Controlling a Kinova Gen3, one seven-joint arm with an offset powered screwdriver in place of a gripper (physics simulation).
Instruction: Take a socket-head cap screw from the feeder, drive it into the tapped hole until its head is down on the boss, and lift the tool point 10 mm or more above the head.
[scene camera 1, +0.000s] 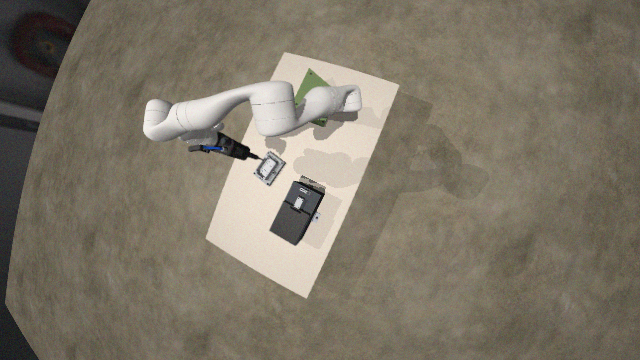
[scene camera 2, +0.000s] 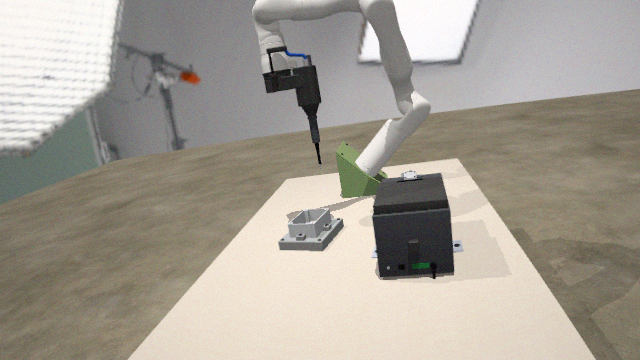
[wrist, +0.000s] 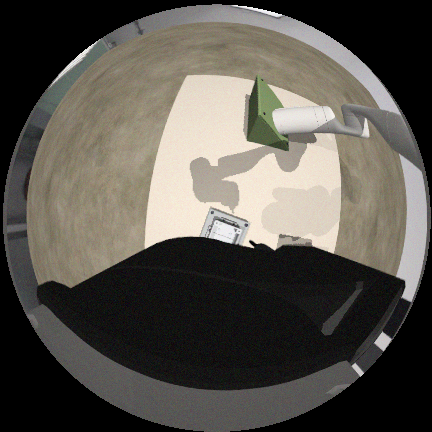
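My screwdriver (scene camera 1: 261, 159) (scene camera 2: 320, 163) (wrist: 251, 242) points down with its thin black bit in the air, well above the table. In scene camera 1 the bit tip shows at the upper left edge of the grey housing (scene camera 1: 269, 169) (scene camera 2: 306, 245) (wrist: 224, 232). A faint light speck shows at the tip in scene camera 2, too small to tell whether it is a screw. The housing is an open box on a flange, with small bosses (scene camera 2: 300, 236) beside its walls; the tapped hole cannot be made out. The black screw feeder (scene camera 1: 295, 220) (scene camera 2: 414, 240) has a light pick-up block (scene camera 1: 298, 202) (scene camera 2: 410, 175) on top.
The green wedge mount (scene camera 1: 311, 85) (scene camera 2: 352, 177) (wrist: 265, 125) carries the arm's base at the back of the pale table top (scene camera 1: 240, 220) (scene camera 2: 280, 305) (wrist: 175, 125). The feeder stands beside the housing, to its right in scene camera 2. The dark tool body covers the lower part of the wrist view.
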